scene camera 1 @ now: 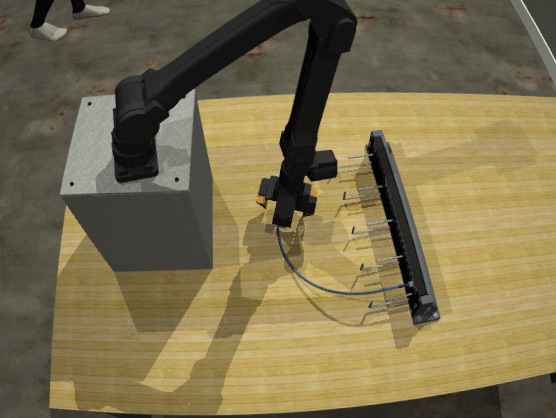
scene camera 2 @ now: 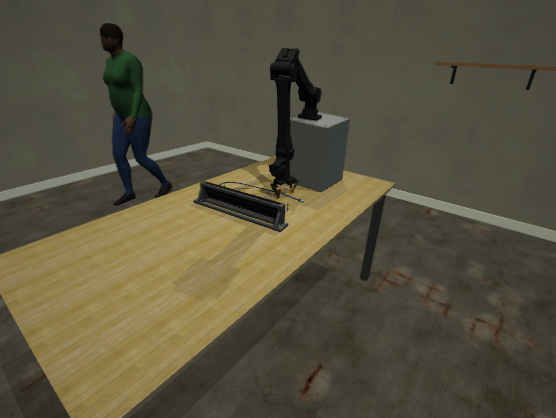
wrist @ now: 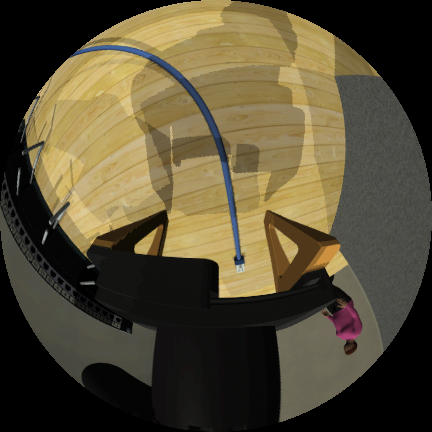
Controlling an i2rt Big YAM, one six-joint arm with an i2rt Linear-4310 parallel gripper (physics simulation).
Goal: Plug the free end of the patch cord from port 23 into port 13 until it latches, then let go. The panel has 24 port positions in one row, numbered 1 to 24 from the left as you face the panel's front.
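Frame: origin at the arm's base, x ahead, y left, z up, level; millimetres.
Seen in the pictures: gripper, between the fingertips: (scene camera 2: 285, 195) (wrist: 215, 215); arm's base, origin of its link: (scene camera 1: 135, 155) (scene camera 2: 309, 117).
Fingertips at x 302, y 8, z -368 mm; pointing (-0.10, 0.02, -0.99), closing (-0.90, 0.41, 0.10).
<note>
Offsets run from my fingertips to a thing's top centre. "*": to the spot under its first point. Level surfaces: height alone.
The blue patch cord (scene camera 1: 345, 293) (scene camera 2: 235, 183) (wrist: 207, 110) curves from the panel {dx +239, dy -105, dz +91 mm} (scene camera 1: 403, 220) (scene camera 2: 240, 212) out under the arm. Its fixed end enters the panel near the lower end in the first scene view. Its free plug {* dx +11, dy +103, dz -8 mm} (scene camera 2: 301, 201) (wrist: 240, 265), with a clear tip and blue boot, lies beyond the cord's end in the wrist view; the arm hides it in the first scene view. My gripper (scene camera 1: 288, 197) (scene camera 2: 286, 191) (wrist: 215, 215) is open and empty. In the wrist view the plug shows between the spread fingers, nearer the right one. Port numbers are too small to read.
Several thin metal cord-support bars {* dx +202, dy -107, dz +8 mm} (scene camera 1: 372, 229) (wrist: 59, 215) stick out from the panel on the arm's side. The grey pedestal (scene camera 1: 150, 230) (scene camera 2: 320, 155) stands on the wooden table {dz -11 mm} (scene camera 1: 300, 370) (scene camera 2: 125, 280). A person (scene camera 2: 125, 90) stands beyond the table.
</note>
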